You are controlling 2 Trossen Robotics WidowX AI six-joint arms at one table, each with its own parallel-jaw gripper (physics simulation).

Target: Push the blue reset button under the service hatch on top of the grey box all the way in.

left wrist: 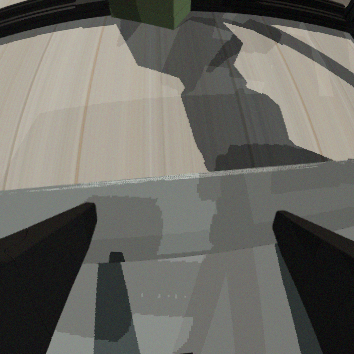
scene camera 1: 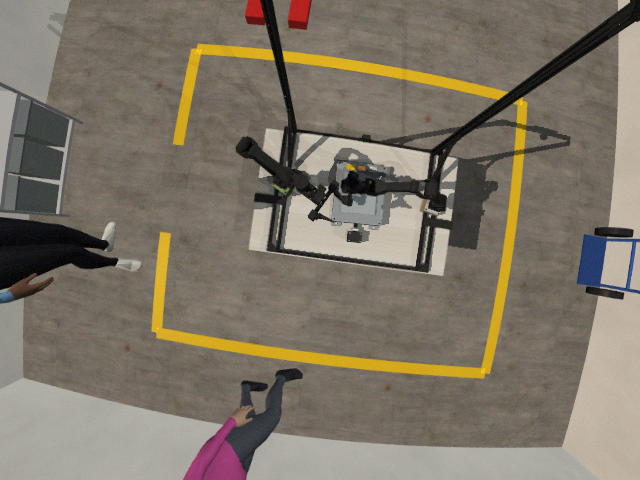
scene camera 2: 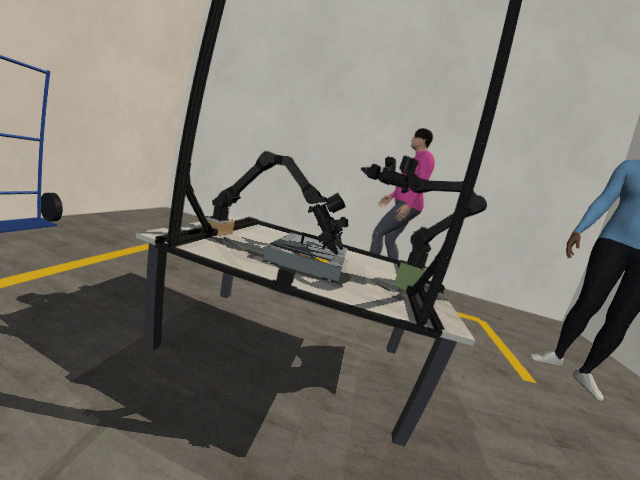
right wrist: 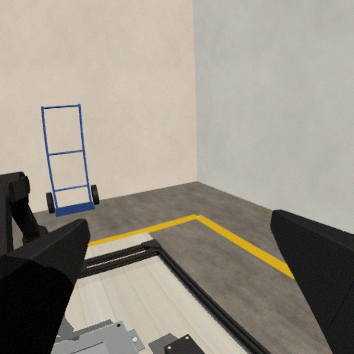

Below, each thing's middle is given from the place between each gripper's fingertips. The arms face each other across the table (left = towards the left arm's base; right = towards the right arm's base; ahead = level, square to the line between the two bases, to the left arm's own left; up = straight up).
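Service hatch [scene camera 1: 362, 204]: 1 cm above my left hand, 1 cm ahead of it, 11 cm to the left of it.
My right hand: 350 mm above the service hatch, 120 mm to the right of it, 170 mm past it.
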